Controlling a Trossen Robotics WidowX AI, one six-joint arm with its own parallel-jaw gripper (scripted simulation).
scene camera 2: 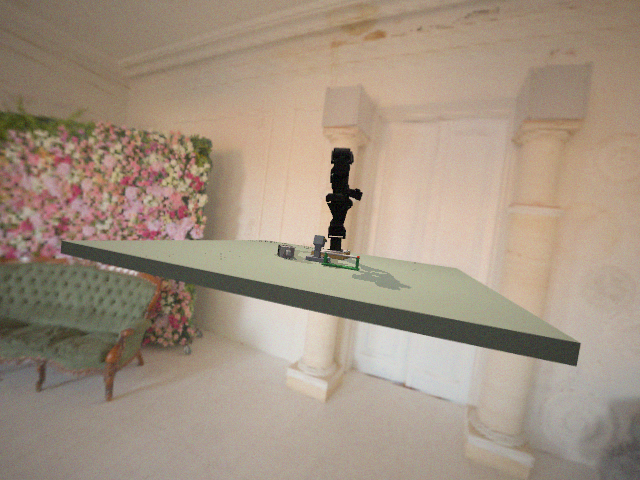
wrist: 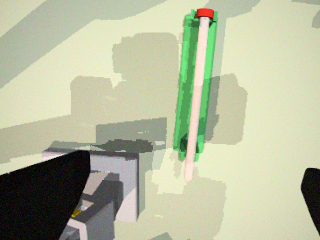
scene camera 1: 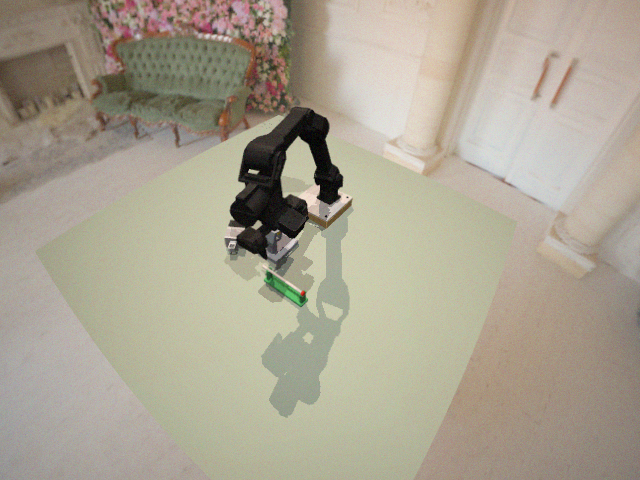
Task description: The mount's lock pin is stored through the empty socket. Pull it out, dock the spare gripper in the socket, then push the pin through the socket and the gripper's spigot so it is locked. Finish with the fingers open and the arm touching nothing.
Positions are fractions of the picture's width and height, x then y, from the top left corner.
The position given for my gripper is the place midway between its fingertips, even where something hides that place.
Labels:
My gripper shows in scene camera 2 (0.53,0.47), in the wrist view (0.62,0.71) and in scene camera 1 (0.43,0.52).

